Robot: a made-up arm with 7 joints.
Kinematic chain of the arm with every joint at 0, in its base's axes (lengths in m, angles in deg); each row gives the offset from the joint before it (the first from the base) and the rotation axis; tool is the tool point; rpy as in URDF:
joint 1: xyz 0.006 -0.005 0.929 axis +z
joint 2: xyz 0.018 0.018 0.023 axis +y
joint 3: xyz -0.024 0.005 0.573 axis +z
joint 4: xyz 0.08 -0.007 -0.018 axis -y
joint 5: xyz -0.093 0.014 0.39 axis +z
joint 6: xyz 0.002 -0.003 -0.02 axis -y
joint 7: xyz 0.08 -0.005 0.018 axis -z
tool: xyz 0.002 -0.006 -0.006 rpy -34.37 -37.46 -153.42
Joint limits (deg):
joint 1: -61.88..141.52
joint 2: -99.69..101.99
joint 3: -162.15..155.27
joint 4: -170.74..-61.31
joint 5: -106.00..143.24
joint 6: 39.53..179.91
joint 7: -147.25..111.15
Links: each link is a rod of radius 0.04 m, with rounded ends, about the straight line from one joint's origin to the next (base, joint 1, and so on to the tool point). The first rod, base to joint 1, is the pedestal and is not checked.
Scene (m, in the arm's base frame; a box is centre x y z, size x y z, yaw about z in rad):
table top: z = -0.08
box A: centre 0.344 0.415 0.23 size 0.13 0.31 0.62 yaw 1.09
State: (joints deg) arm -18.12 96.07 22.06 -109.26 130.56 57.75 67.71
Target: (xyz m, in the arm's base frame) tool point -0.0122 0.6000 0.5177
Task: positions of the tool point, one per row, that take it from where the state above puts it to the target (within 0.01 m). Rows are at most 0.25 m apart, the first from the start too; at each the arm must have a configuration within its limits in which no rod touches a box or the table.
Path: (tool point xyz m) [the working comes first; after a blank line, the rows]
Joints at the target: 48.72 101.99 42.99 -109.68 130.93 57.65 67.08
Straight joint move there: touches box A.

1: 0.6254 0.2550 0.5200
2: 0.6533 0.4415 0.6246
3: 0.6152 0.6255 0.7558
4: 0.5164 0.7805 0.9042
5: 0.3737 0.8864 1.0596
6: 0.2853 0.8791 0.8824
7: 0.1849 0.8242 0.7245
8: 0.0823 0.7275 0.5996
9: -0.0122 0.6000 0.5177

